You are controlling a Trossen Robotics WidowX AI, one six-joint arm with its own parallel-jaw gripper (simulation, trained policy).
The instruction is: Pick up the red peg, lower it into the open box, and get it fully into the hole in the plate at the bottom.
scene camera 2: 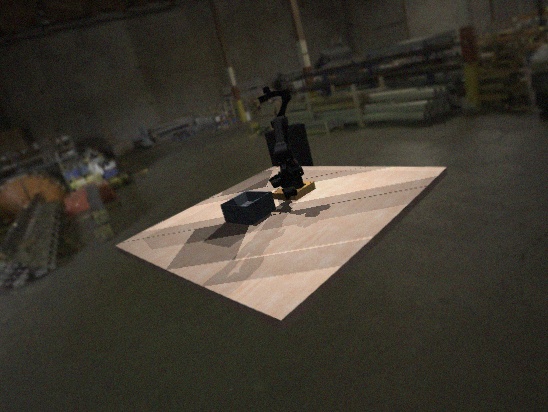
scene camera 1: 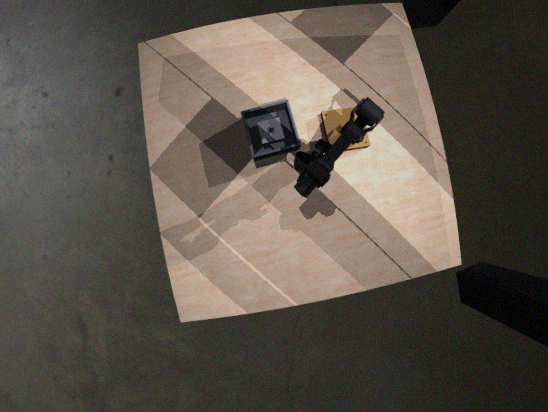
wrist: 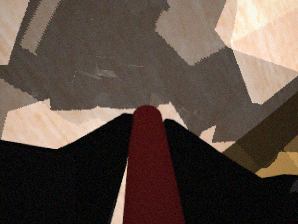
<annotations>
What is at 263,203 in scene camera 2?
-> A dark box.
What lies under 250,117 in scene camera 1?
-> A dark box.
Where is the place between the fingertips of my gripper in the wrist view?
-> At 146,126
</annotations>
